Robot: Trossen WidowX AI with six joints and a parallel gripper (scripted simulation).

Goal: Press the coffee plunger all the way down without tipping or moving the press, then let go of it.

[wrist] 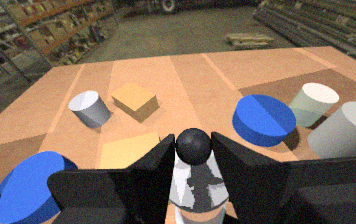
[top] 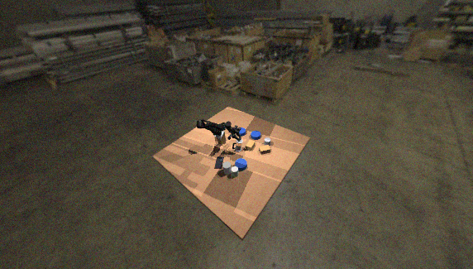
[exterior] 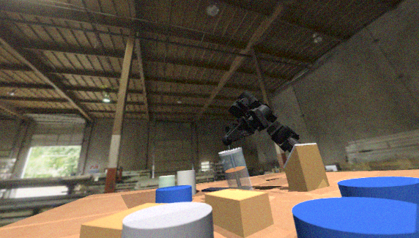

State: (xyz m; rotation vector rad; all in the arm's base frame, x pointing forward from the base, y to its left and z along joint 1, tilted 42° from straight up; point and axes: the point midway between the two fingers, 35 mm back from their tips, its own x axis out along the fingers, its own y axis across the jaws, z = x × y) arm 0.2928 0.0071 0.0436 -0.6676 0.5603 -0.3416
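Now: gripper tip 80 mm above the coffee press, 30 mm past it and 20 mm to the left of it.
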